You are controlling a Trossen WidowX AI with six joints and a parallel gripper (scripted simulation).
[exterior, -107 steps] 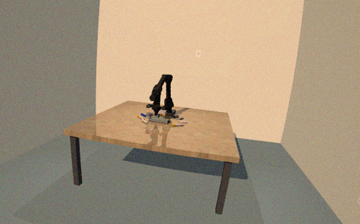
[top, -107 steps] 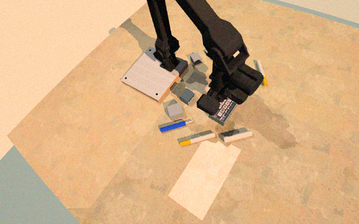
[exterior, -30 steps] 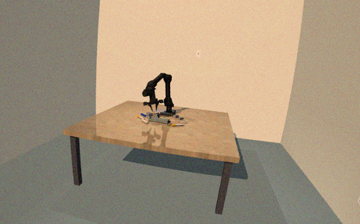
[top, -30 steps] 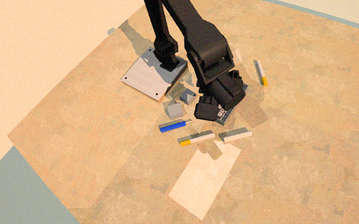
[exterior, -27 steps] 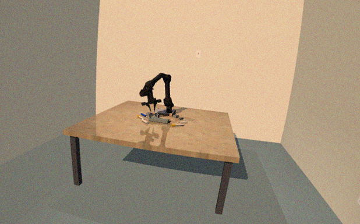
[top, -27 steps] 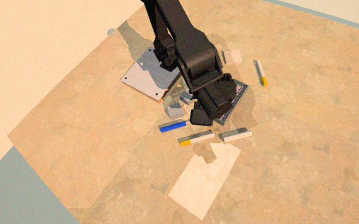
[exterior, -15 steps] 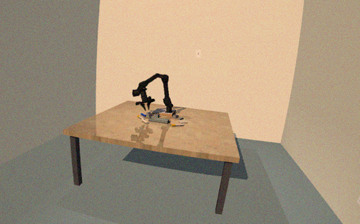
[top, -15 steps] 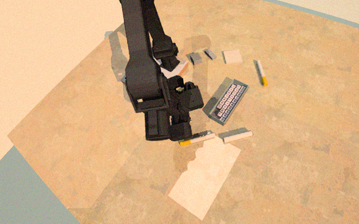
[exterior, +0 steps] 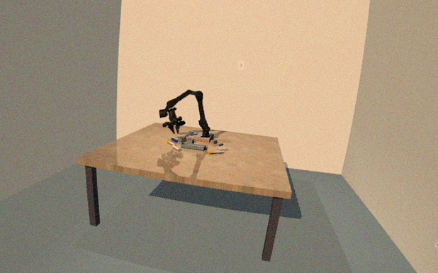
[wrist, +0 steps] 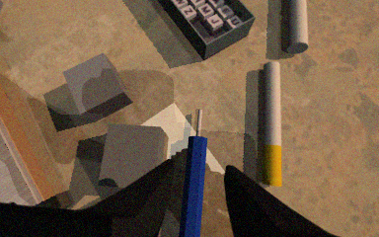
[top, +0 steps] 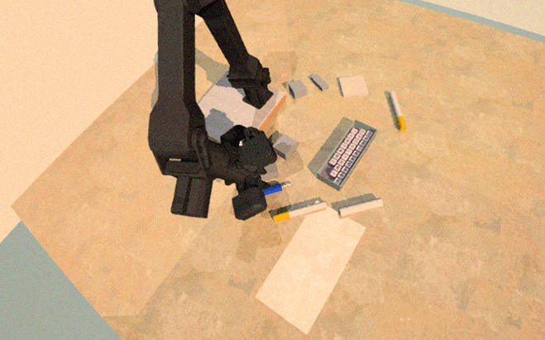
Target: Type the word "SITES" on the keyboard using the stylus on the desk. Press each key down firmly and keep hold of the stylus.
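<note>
Right now my gripper tip is 60 mm above the blue stylus, 10 mm to the right of it and 10 mm short of it. The rest, counted from my gripper tip: pale stick: 190 mm ahead, 80 mm to the left, 60 mm below; then pale pad: 390 mm to the left, 60 mm below.
</note>
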